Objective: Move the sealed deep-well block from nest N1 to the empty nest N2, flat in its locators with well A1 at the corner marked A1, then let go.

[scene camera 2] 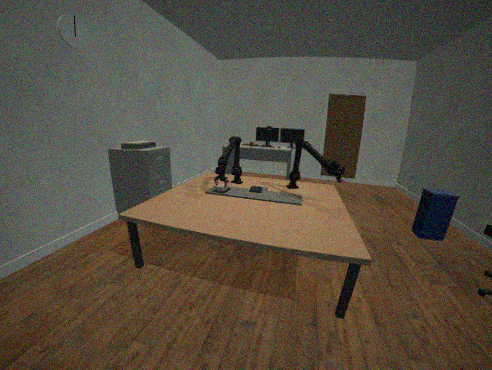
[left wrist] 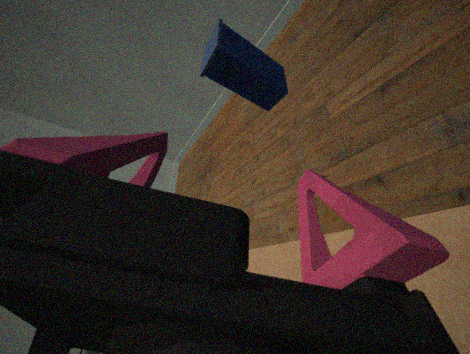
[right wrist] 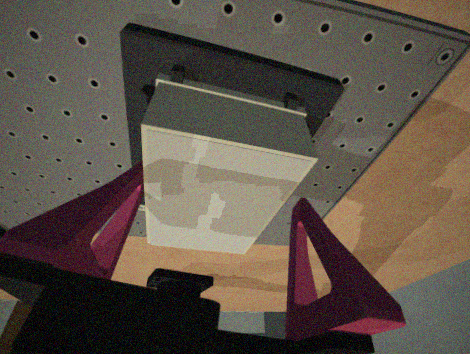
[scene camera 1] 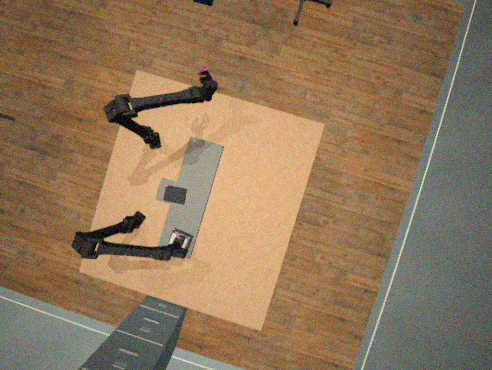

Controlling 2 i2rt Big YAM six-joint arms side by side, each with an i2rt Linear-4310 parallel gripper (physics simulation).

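Seen in the pictures: left gripper, between the fingertips: (scene camera 2: 348, 176) (left wrist: 237, 159) (scene camera 1: 208, 71); right gripper, between the fingertips: (scene camera 2: 220, 186) (right wrist: 226, 185) (scene camera 1: 180, 242); left arm's base, origin of its link: (scene camera 2: 292, 187) (scene camera 1: 154, 140); right arm's base, origin of its link: (scene camera 2: 237, 182) (right wrist: 180, 278) (scene camera 1: 137, 219).
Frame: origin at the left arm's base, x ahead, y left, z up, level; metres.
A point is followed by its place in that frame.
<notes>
The sealed deep-well block (scene camera 1: 172, 240) {x 0.025, y -0.787, z 0.066 m} (scene camera 2: 222, 189) {x 0.136, y -0.803, z 0.044 m} (right wrist: 220, 200) {x 0.080, y -0.811, z 0.067 m}, pale with a whitish top, sits in a dark nest (right wrist: 230, 57) {x 0.141, y -0.837, z 0.024 m}, presumably N1; dark locator posts show at its far side. The empty dark nest (scene camera 1: 175, 194) {x 0.095, y -0.449, z 0.025 m} (scene camera 2: 258, 189) {x 0.110, y -0.432, z 0.024 m}, presumably N2, is near the middle of the grey plate. My right gripper (scene camera 1: 178, 236) {x 0.081, y -0.814, z 0.057 m} (scene camera 2: 221, 181) {x 0.081, y -0.814, z 0.057 m} (right wrist: 226, 185) {x 0.081, y -0.814, z 0.057 m} is open over the block, with its magenta fingers on either side of it in the right wrist view. My left gripper (scene camera 1: 203, 69) {x 0.552, y 0.277, z 0.258 m} (scene camera 2: 342, 175) {x 0.552, y 0.277, z 0.258 m} (left wrist: 237, 159) {x 0.552, y 0.277, z 0.258 m} is open and empty, beyond the table edge. Nest labels and the A1 mark are unreadable.
The grey perforated plate (scene camera 1: 200, 170) {x 0.319, y -0.301, z 0.013 m} (scene camera 2: 280, 198) {x 0.355, y -0.285, z 0.009 m} (right wrist: 65, 95) {x 0.149, y -0.729, z 0.013 m} lies on the wooden table (scene camera 1: 260, 200) {x 0.735, y -0.617, z 0.000 m} (scene camera 2: 240, 225) {x 0.812, y -0.747, z 0.000 m}. A grey cabinet (scene camera 1: 135, 332) (scene camera 2: 140, 175) stands beside the table. A blue bin (scene camera 2: 435, 214) (left wrist: 245, 67) stands on the floor.
</notes>
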